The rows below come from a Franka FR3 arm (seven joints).
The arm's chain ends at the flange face. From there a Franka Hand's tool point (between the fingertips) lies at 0.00 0.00 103.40 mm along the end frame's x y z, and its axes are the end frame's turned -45 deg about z.
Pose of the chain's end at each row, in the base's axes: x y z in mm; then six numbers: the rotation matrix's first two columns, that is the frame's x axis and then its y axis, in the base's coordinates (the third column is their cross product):
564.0, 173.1, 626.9, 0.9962, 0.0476, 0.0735, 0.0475, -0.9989, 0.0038
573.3, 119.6, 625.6, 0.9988, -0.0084, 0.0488, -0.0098, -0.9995, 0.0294
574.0, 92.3, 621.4, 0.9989, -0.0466, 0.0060, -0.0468, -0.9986, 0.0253
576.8, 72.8, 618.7, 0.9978, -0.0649, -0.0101, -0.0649, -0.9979, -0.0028
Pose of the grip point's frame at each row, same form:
571.6, 173.1, 523.8, 0.6708, 0.7400, 0.0493, 0.7380, -0.6727, 0.0547
578.3, 116.5, 522.4, 0.7132, 0.7008, 0.0137, 0.6993, -0.7127, 0.0553
574.5, 89.7, 518.0, 0.7394, 0.6732, -0.0136, 0.6732, -0.7391, 0.0221
575.8, 73.2, 515.3, 0.7514, 0.6597, -0.0052, 0.6597, -0.7515, -0.0091

